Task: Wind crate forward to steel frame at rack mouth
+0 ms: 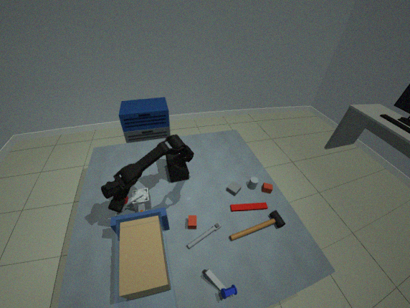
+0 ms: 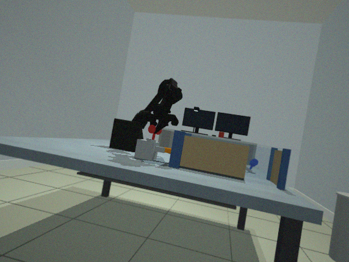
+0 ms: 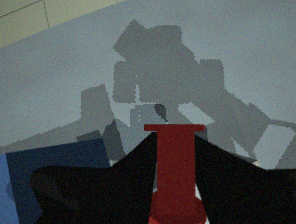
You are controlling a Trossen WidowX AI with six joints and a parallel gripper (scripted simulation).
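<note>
Right now the red-knobbed winch handle is 5 cm to the left of my gripper tip, 3 cm below it and 1 cm behind it. The rest, counted from my gripper tip: grey winch (10 cm to the left, 10 cm below, 5 cm behind); then clear-panelled cubby (36 cm ahead, 9 cm to the left, 2 cm below); then red knob (2 cm to the left, 1 cm ahead).
</note>
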